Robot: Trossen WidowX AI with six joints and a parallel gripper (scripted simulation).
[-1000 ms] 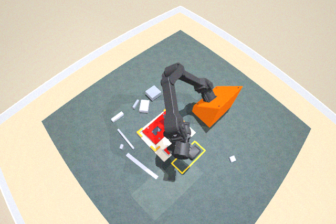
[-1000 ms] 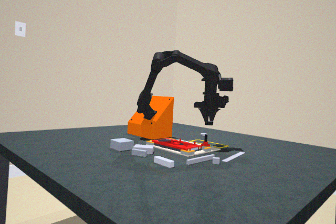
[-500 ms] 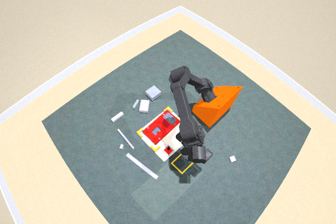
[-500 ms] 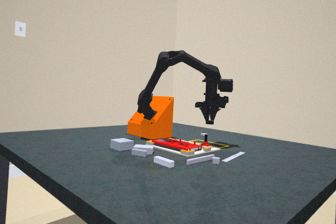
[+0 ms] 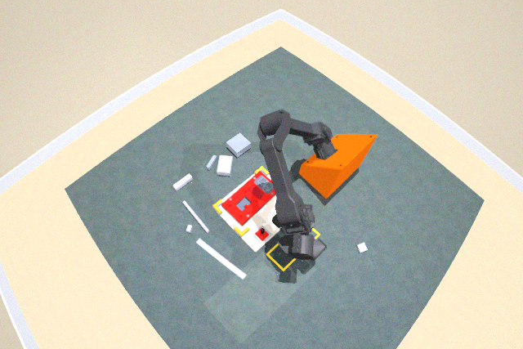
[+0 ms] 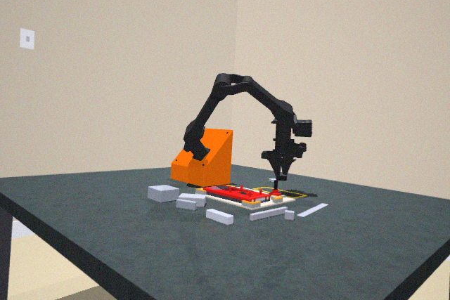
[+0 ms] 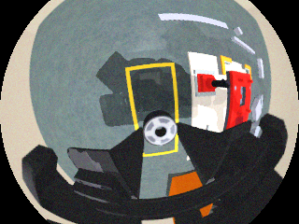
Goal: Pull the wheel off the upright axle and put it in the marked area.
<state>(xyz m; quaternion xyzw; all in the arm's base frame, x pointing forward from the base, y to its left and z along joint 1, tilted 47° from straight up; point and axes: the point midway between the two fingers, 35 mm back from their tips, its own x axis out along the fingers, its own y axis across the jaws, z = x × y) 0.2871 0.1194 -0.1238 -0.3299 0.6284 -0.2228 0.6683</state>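
Now: the dark axle 100 mm to the right of my gripper tip, 70 mm ahead of it and 20 mm below it. Round my gripper tip: grey wheel right at my gripper tip.
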